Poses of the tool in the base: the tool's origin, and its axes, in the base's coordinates. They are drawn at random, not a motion.
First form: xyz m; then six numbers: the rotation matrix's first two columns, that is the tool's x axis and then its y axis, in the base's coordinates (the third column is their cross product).
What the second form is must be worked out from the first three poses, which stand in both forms.
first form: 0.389 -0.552 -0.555 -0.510 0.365 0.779 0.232 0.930 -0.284
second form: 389 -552 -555; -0.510 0.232 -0.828; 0.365 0.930 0.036; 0.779 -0.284 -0.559
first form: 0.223 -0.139 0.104 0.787 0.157 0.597 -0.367 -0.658 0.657
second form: 223 -139 104; 0.787 -0.367 0.496; 0.157 -0.658 -0.736; 0.597 0.657 -0.460
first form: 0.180 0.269 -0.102 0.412 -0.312 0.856 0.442 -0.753 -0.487
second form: 180 269 -102; 0.412 0.442 0.797; -0.312 -0.753 0.579; 0.856 -0.487 -0.172
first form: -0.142 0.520 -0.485 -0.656 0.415 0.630 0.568 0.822 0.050
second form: -142 520 -485; -0.656 0.568 -0.497; 0.415 0.822 0.391; 0.630 0.050 -0.775
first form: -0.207 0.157 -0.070 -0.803 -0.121 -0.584 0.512 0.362 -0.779
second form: -207 157 -70; -0.803 0.512 0.306; -0.121 0.362 -0.925; -0.584 -0.779 -0.229
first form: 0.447 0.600 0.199 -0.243 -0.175 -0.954 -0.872 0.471 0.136
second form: 447 600 199; -0.243 -0.872 0.426; -0.175 0.471 0.865; -0.954 0.136 -0.267
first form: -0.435 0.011 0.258 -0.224 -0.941 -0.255 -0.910 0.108 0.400
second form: -435 11 258; -0.224 -0.910 -0.349; -0.941 0.108 0.322; -0.255 0.400 -0.881
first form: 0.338 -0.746 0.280 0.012 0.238 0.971 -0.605 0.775 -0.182
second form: 338 -746 280; 0.012 -0.605 -0.796; 0.238 0.775 -0.585; 0.971 -0.182 0.153
